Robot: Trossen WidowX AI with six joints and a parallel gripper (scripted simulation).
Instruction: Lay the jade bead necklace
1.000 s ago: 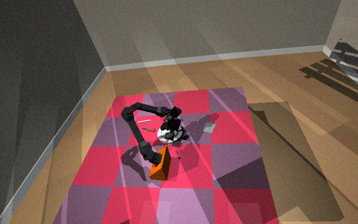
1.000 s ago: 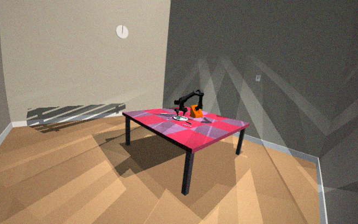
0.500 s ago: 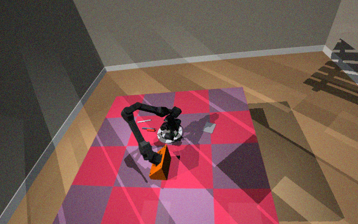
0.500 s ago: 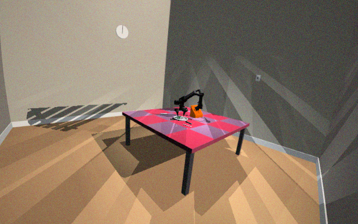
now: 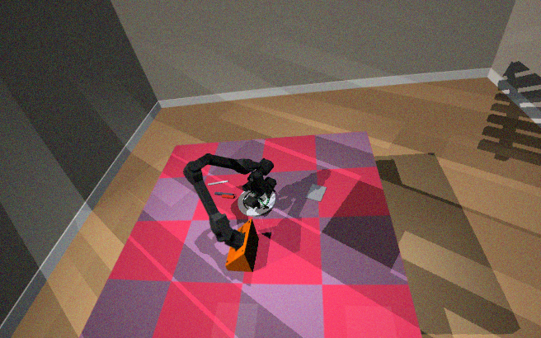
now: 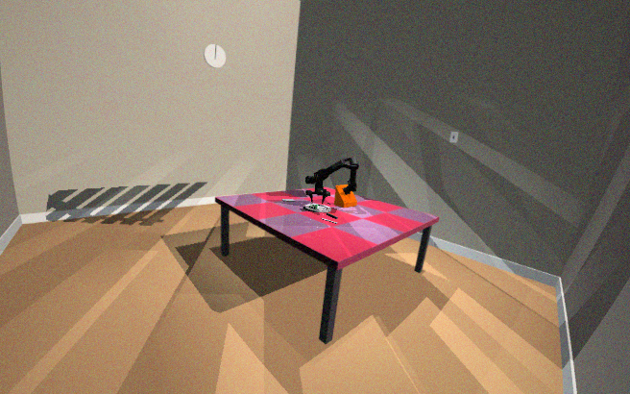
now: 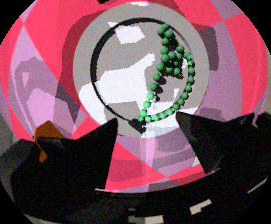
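Right now my gripper tip is 3 cm short of the round white bead board, 4 cm to the right of it and 1 cm above it. The rest, counted from my gripper tip: red-handled tool: 8 cm ahead, 22 cm to the left, 2 cm below; flat grey pad: 7 cm ahead, 27 cm to the right, 2 cm below; thin white rod: 19 cm ahead, 29 cm to the left, 2 cm below.
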